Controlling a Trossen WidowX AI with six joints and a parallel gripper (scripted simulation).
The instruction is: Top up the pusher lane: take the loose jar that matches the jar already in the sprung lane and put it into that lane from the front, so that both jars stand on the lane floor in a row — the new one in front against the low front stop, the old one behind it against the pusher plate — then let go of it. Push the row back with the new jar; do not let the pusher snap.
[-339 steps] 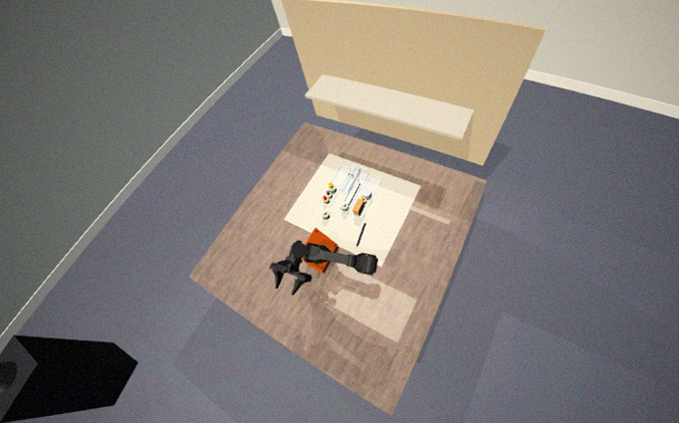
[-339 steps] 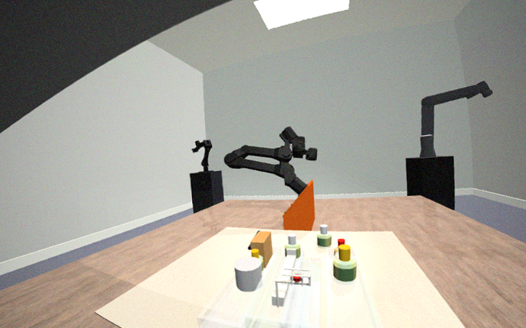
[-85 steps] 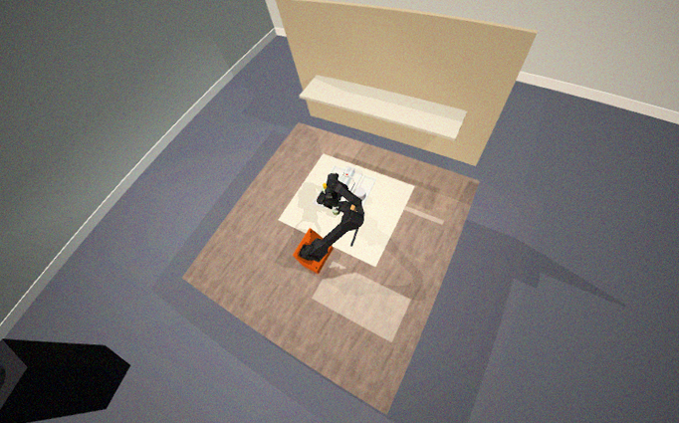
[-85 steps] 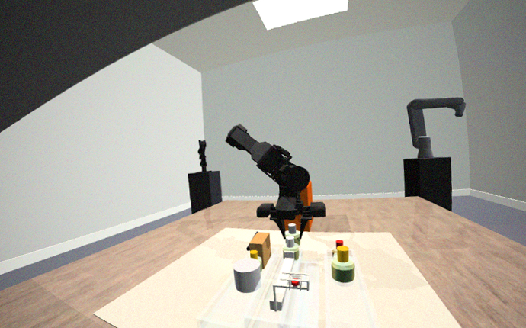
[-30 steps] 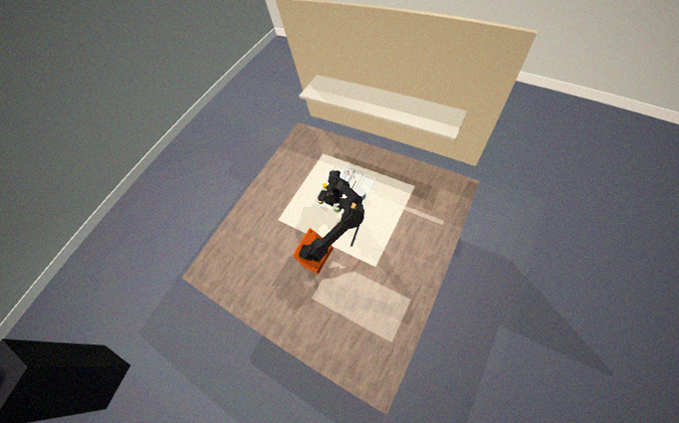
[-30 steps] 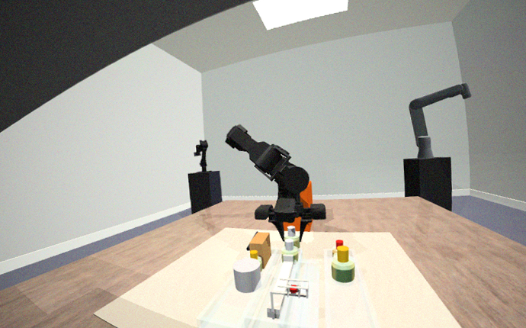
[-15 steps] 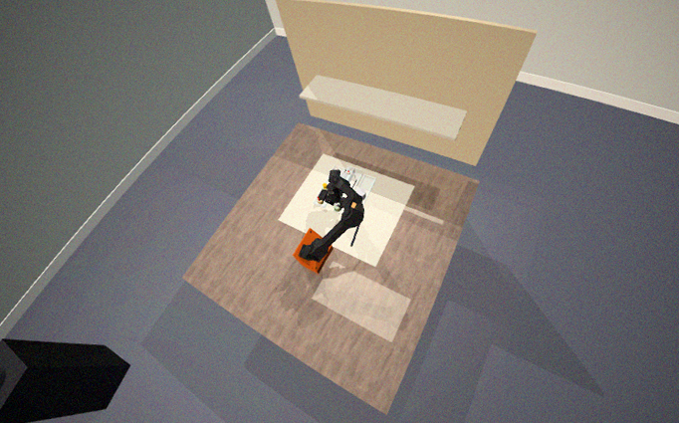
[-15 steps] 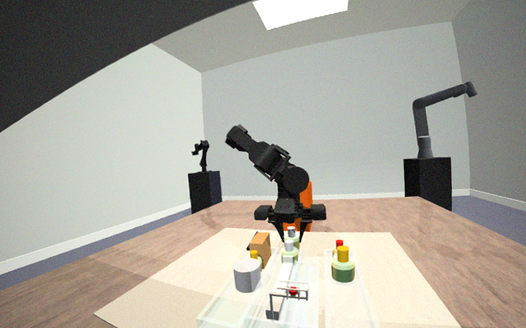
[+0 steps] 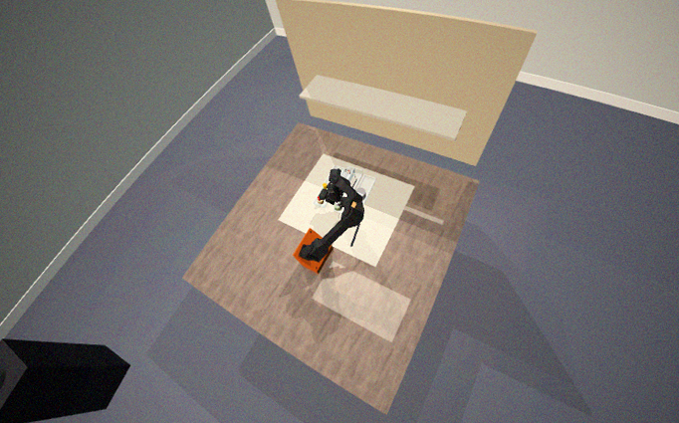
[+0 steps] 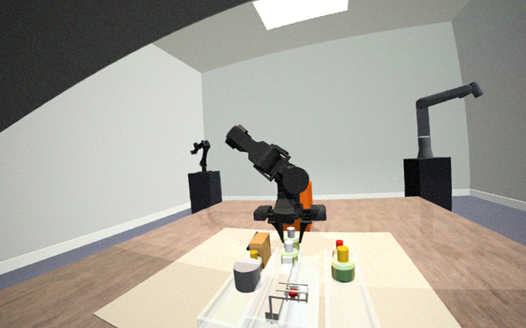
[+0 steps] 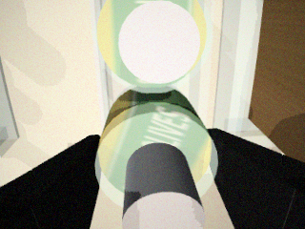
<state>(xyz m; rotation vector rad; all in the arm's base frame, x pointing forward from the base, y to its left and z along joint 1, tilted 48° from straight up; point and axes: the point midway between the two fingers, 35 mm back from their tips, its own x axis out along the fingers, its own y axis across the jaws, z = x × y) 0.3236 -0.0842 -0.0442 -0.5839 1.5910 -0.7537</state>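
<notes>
Now: gripper tip 80 mm to the left of the brown box, 20 mm short of it and 10 mm above it. Round my gripper tip: grey cylinder (120 mm ahead, 90 mm to the right, 20 mm below).
</notes>
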